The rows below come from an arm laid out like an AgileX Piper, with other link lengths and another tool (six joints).
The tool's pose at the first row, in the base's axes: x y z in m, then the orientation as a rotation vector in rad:
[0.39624 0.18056 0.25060 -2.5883 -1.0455 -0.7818]
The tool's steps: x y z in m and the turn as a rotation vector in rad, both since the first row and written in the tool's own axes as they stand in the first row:
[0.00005 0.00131 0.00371 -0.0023 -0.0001 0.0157]
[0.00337 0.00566 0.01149 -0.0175 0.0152 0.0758]
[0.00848 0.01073 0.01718 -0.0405 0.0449 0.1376]
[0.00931 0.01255 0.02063 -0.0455 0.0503 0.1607]
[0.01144 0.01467 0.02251 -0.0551 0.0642 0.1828]
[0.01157 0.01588 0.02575 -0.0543 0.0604 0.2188]
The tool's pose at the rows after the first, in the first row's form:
[0.39863 0.18116 0.24753 -2.5953 -1.0236 -0.7796]
[0.40668 0.18310 0.24286 -2.6155 -0.9344 -0.7943]
[0.41550 0.18471 0.24090 -2.6302 -0.8370 -0.8306]
[0.41861 0.18528 0.23847 -2.6359 -0.8026 -0.8345]
[0.42210 0.18574 0.23806 -2.6388 -0.7664 -0.8520]
[0.42428 0.18627 0.23543 -2.6479 -0.7178 -0.8370]

